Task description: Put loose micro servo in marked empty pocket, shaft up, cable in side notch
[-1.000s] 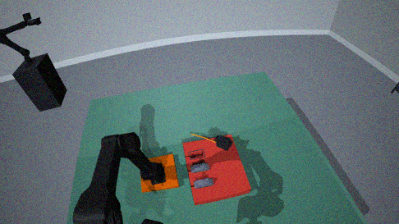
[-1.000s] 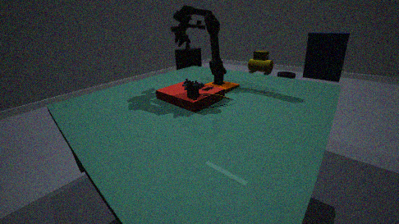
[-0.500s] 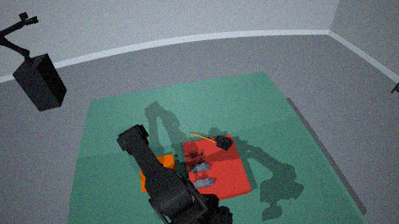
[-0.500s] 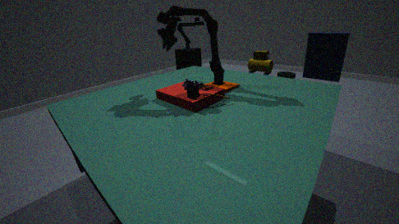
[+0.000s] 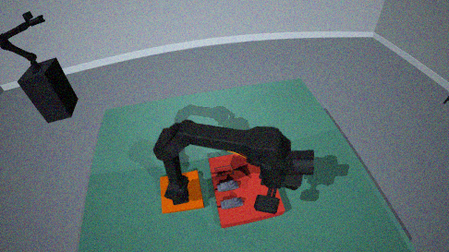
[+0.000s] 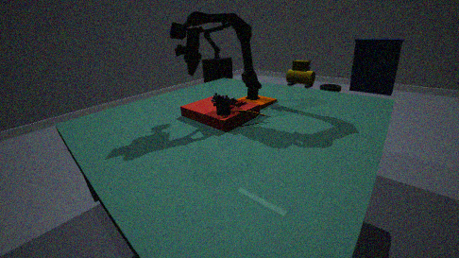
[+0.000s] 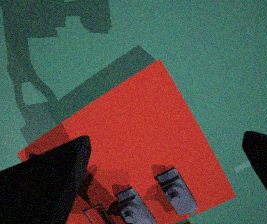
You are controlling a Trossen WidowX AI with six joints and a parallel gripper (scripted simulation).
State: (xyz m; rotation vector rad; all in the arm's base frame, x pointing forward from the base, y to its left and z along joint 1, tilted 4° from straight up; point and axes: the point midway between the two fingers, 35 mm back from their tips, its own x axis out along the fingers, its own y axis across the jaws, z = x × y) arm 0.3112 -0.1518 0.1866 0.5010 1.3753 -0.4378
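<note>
My gripper tip is 1 cm past the red deck, 12 cm to the right of it and 17 cm above it.
</note>
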